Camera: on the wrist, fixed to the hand. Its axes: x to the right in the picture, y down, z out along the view.
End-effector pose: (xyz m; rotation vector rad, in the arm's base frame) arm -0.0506 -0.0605 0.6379 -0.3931 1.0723 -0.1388
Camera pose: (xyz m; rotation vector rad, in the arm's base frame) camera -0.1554 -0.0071 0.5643 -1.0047 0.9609 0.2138
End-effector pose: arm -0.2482 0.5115 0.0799 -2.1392 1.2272 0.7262
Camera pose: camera -0.3067 0.4022 0.1422 -2.5598 0.9500 1.3794
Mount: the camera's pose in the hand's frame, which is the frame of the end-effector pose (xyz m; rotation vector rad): -0.0051 0.0853 -0.1093 -0.6619 -0.1318 -0.0399
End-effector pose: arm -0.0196 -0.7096 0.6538 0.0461 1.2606 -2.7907
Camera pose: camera -0.0079 -0.6835 0.5180 -0.1995 2.0739 -2.2133
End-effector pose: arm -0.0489 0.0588 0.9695 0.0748 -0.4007 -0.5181
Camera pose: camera 0.0296 0.1320 0.8816 -0.5928 -0.3399 -0.6752
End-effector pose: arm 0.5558 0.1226 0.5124 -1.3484 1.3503 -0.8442
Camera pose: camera 0.4277 0.1201 0.4592 -1.8996 1.5683 -0.3202
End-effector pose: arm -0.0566 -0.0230 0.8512 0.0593 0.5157 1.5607
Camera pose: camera -0.1741 -0.0562 0.7853 -0.3494 -0.1179 1.6070
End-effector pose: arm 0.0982 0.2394 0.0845 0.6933 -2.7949 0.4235
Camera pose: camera 0.0778 0.3498 0.1660 0.6224 -2.7643 -0.5557
